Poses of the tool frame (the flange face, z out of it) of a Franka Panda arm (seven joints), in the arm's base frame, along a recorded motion.
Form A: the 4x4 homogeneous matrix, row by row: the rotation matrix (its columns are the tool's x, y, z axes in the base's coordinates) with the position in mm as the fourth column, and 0 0 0 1 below. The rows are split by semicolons.
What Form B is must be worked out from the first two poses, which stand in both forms.
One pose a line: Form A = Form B
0.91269 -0.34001 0.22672 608.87; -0.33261 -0.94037 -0.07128 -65.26; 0.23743 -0.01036 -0.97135 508.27; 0 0 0 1 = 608.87 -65.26 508.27; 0.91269 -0.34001 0.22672; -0.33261 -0.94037 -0.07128; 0.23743 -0.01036 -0.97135
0.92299 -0.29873 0.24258 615.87; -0.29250 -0.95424 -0.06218 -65.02; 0.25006 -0.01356 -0.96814 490.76; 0 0 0 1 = 615.87 -65.02 490.76; 0.92299 -0.29873 0.24258; -0.29250 -0.95424 -0.06218; 0.25006 -0.01356 -0.96814
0.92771 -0.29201 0.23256 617.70; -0.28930 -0.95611 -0.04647 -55.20; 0.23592 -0.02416 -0.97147 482.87; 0 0 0 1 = 617.70 -55.20 482.87; 0.92771 -0.29201 0.23256; -0.28930 -0.95611 -0.04647; 0.23592 -0.02416 -0.97147
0.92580 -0.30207 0.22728 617.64; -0.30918 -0.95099 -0.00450 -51.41; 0.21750 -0.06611 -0.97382 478.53; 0 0 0 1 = 617.64 -51.41 478.53; 0.92580 -0.30207 0.22728; -0.30918 -0.95099 -0.00450; 0.21750 -0.06611 -0.97382
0.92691 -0.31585 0.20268 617.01; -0.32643 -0.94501 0.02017 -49.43; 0.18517 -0.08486 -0.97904 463.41; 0 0 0 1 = 617.01 -49.43 463.41; 0.92691 -0.31585 0.20268; -0.32643 -0.94501 0.02017; 0.18517 -0.08486 -0.97904
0.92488 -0.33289 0.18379 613.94; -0.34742 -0.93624 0.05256 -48.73; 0.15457 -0.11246 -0.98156 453.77; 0 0 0 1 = 613.94 -48.73 453.77; 0.92488 -0.33289 0.18379; -0.34742 -0.93624 0.05256; 0.15457 -0.11246 -0.98156
